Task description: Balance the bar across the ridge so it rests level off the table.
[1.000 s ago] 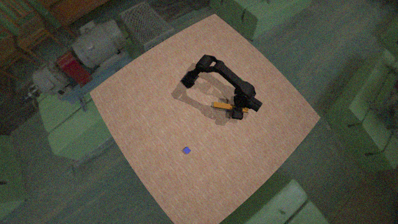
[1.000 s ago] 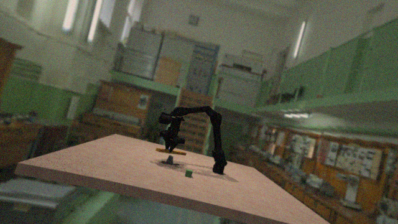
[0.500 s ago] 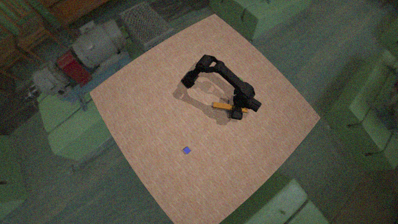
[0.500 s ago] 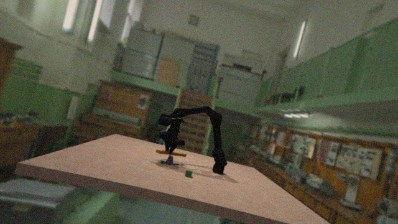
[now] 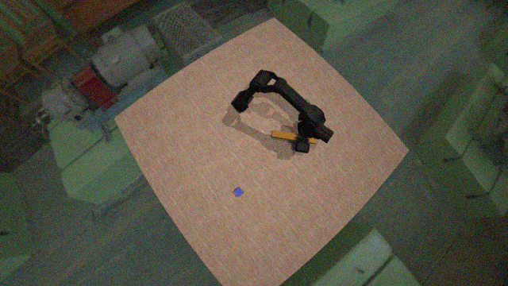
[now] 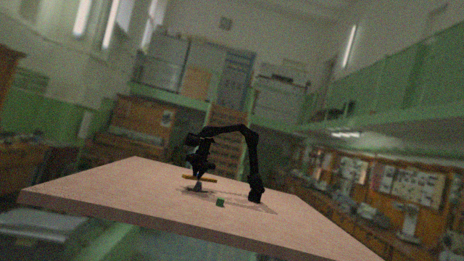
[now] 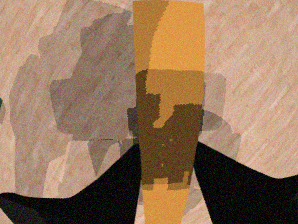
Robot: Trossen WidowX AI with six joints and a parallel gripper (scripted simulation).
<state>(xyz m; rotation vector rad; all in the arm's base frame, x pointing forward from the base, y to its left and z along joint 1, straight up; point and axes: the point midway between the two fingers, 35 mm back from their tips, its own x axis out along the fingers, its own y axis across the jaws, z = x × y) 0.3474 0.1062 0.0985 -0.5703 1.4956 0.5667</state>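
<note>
Right now my gripper tip is 20 mm past the orange bar and 20 mm to the left of it. From my gripper tip the other things lie so: small green cube: 140 mm behind, 190 mm to the left, 50 mm below; then small blue cube: 10 mm ahead, 400 mm to the right, 50 mm below.
</note>
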